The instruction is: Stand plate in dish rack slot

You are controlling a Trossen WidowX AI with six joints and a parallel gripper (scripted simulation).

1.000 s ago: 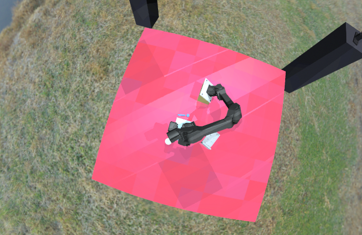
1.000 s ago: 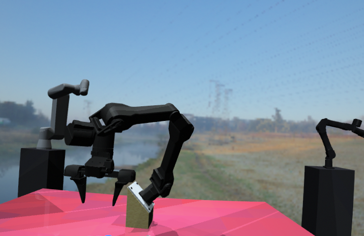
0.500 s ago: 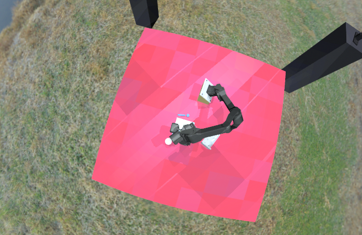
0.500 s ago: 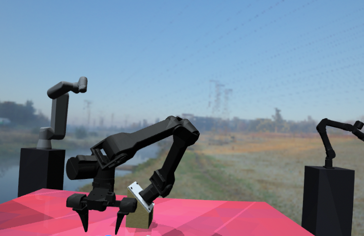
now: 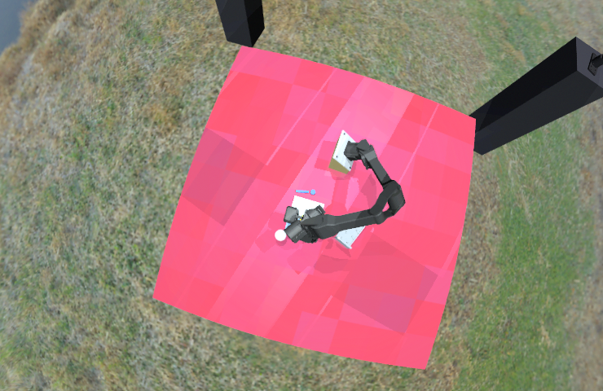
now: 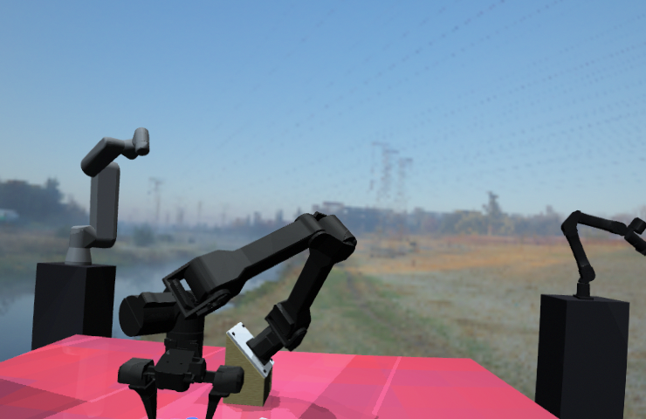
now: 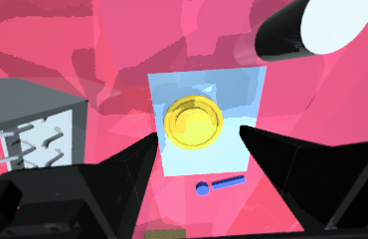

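Now: gripper tip 3 cm above the yellow plate. The rest, counted from my gripper tip: mat: 2 cm behind, 2 cm to the right, 4 cm below; then dish rack: 3 cm behind, 18 cm to the left, 2 cm below; then blue spoon: 12 cm behind, 4 cm to the right, 4 cm below.
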